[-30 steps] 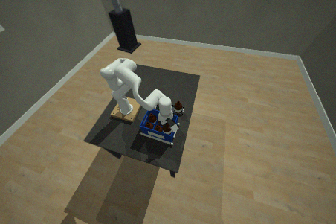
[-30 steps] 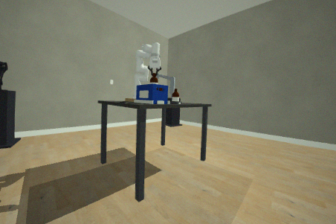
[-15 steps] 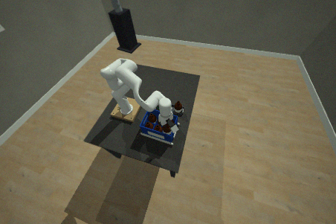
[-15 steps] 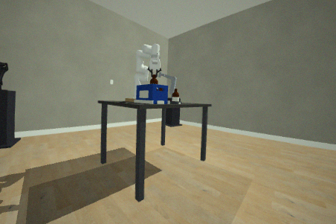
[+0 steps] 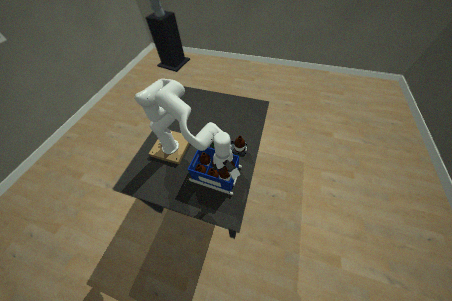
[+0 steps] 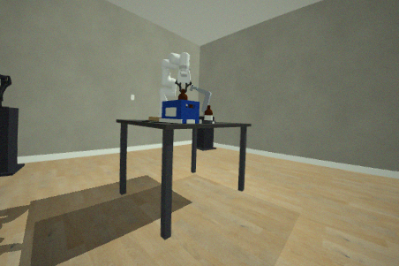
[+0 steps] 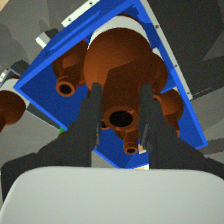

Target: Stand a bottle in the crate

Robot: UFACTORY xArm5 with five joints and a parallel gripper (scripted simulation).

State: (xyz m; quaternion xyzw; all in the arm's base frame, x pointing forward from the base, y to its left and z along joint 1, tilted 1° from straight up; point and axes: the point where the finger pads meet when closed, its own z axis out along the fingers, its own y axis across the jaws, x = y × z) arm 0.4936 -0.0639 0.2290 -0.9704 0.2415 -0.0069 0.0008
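Right now the blue crate is 17 cm below my hand, 9 cm behind it and 3 cm to the left of it. Round my hand: tray (26 cm to the left, 25 cm below, 11 cm behind).
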